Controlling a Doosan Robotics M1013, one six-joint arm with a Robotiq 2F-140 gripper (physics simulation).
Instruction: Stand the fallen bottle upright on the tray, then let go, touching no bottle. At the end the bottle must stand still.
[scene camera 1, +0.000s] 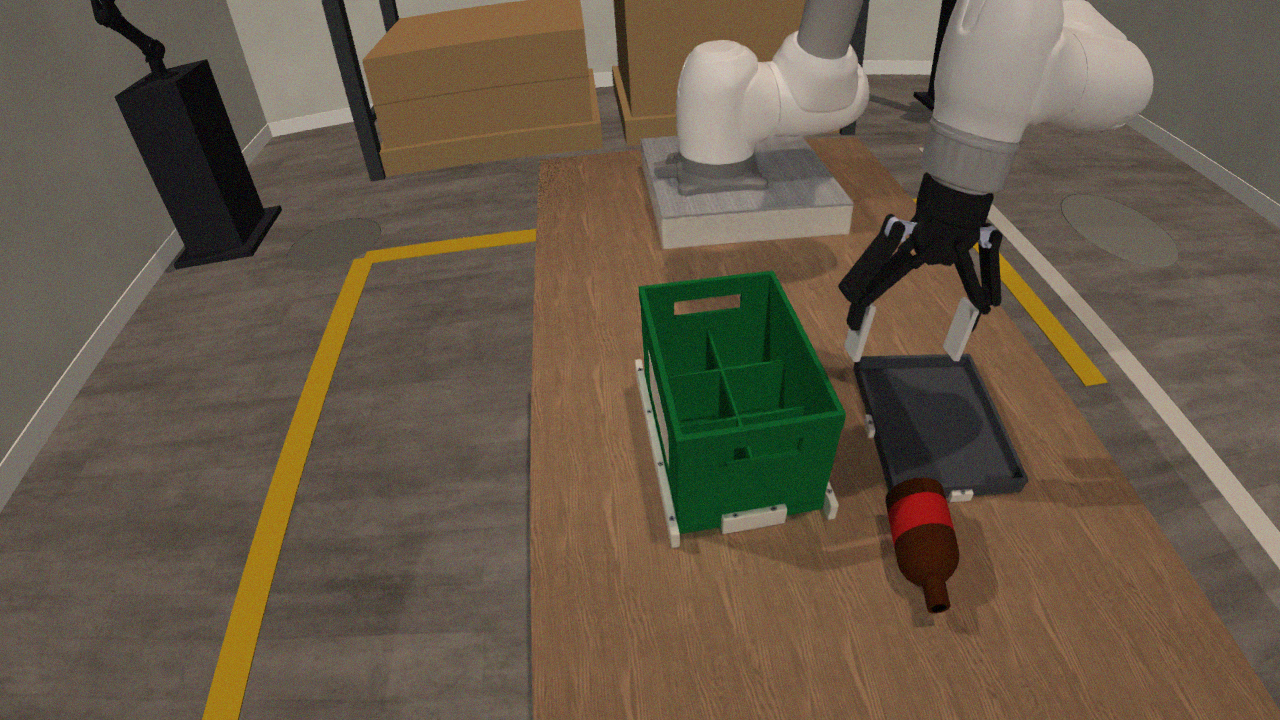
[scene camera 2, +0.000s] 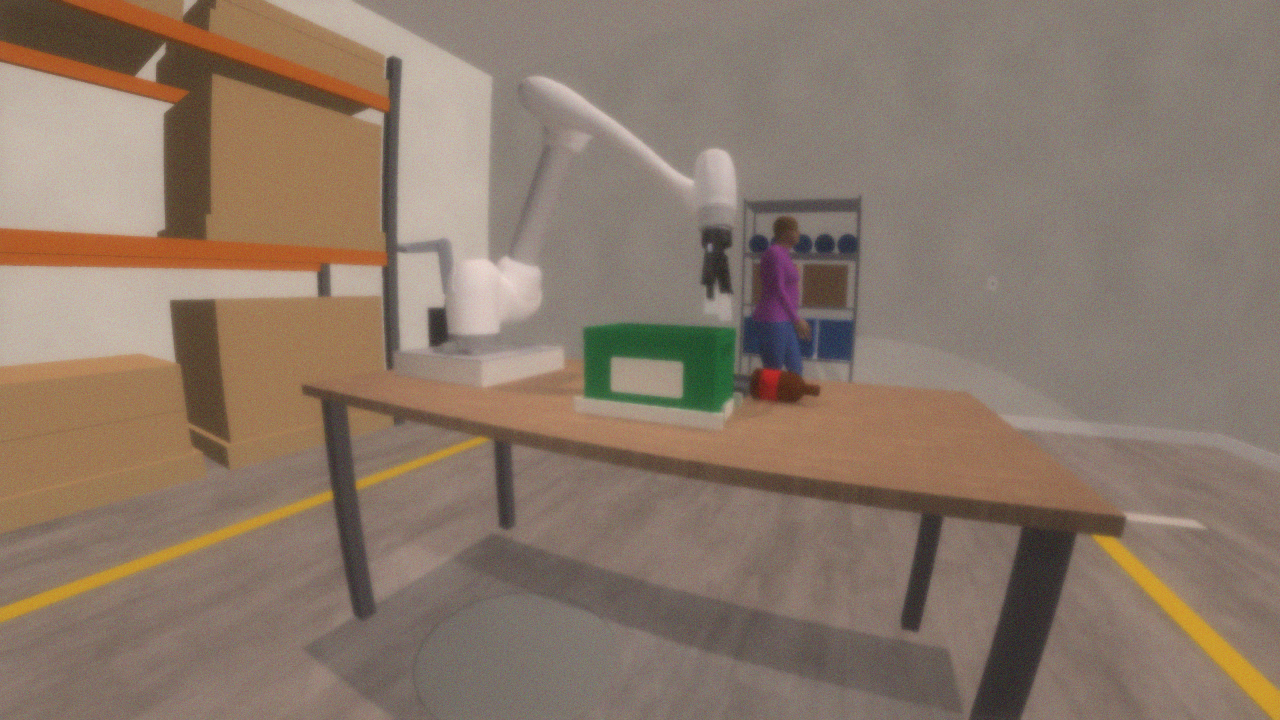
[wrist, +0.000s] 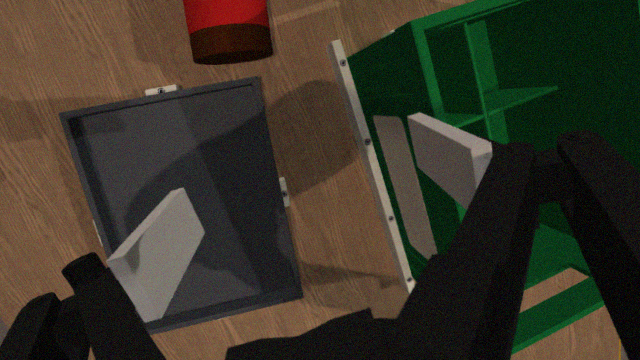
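Where they show: gripper, fingertip midpoint: (scene camera 1: 903, 353) (scene camera 2: 718, 317) (wrist: 301, 176); arm's base, link origin: (scene camera 1: 716, 173) (scene camera 2: 474, 351).
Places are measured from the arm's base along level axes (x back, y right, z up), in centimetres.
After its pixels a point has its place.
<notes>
The brown bottle (scene camera 1: 926, 543) @[x -90.1, y -6.7, z -0.1 cm] (scene camera 2: 780, 385) @[x -88.0, y -4.7, z -2.6 cm] (wrist: 227, 35) @[x -82.6, y -9.4, z 0.2 cm] with a red label lies on its side on the wooden table, off the tray. Its base faces the tray's near edge in scene camera 1, with a small gap in the wrist view. Its neck points away from the arm's base. The dark grey tray (scene camera 1: 930, 402) @[x -63.7, y -20.3, z -6.7 cm] (wrist: 160, 150) @[x -75.2, y -20.0, z -6.6 cm] has low walls and holds no bottle. My gripper (scene camera 1: 905, 344) @[x -72.0, y -7.9, z 12.0 cm] (scene camera 2: 717, 308) @[x -72.0, y -7.9, z 12.0 cm] (wrist: 301, 176) @[x -72.0, y -7.9, z 12.0 cm] is open and empty. It points down above the tray's end nearer the arm's base, apart from the bottle.
A green crate (scene camera 1: 760, 474) @[x -78.8, y 10.2, z 2.2 cm] (scene camera 2: 657, 338) @[x -67.8, y 20.3, z 8.9 cm] (wrist: 385, 95) @[x -74.1, y 1.5, z 2.9 cm] with dividers stands beside the tray, bordered by white strips (scene camera 1: 753, 519) @[x -80.0, y 10.7, z -5.0 cm] (scene camera 2: 653, 411) @[x -67.8, y 21.4, z -5.0 cm]. White blocks (scene camera 1: 960, 495) @[x -81.1, y -17.1, z -5.8 cm] (wrist: 161, 90) @[x -80.8, y -17.4, z -5.6 cm] sit against the tray's outside. In scene camera 2 a person (scene camera 2: 780, 286) stands beyond the table, before a shelf.
</notes>
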